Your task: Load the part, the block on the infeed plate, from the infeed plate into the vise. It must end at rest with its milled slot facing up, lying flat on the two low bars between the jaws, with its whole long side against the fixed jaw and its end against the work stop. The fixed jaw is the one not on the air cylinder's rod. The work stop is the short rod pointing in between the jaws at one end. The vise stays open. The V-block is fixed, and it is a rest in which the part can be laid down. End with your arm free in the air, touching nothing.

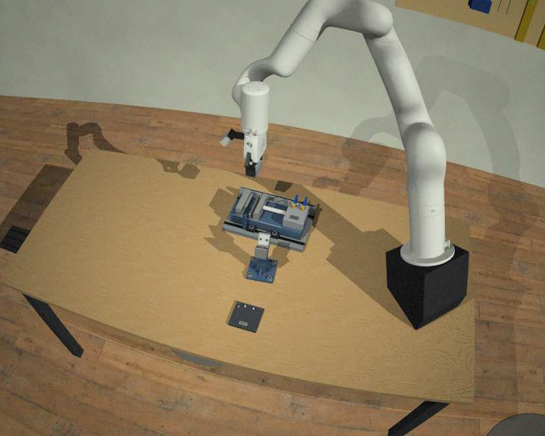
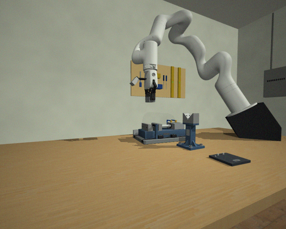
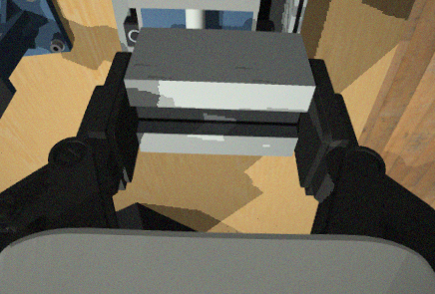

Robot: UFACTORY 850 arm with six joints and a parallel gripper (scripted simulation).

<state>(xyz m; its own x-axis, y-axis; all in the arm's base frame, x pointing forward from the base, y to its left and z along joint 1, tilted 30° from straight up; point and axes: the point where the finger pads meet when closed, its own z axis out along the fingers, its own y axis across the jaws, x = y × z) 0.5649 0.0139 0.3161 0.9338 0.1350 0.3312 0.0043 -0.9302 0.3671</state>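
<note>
Right now the grey fixed jaw is 3 cm ahead of my hand, 2 cm to the left of it and 17 cm below it. Also, from my hand: white cylinder rod (9 cm behind, 2 cm to the left, 17 cm below); black work stop rod (7 cm to the left, 16 cm below); grey block (right at my hand).
</note>
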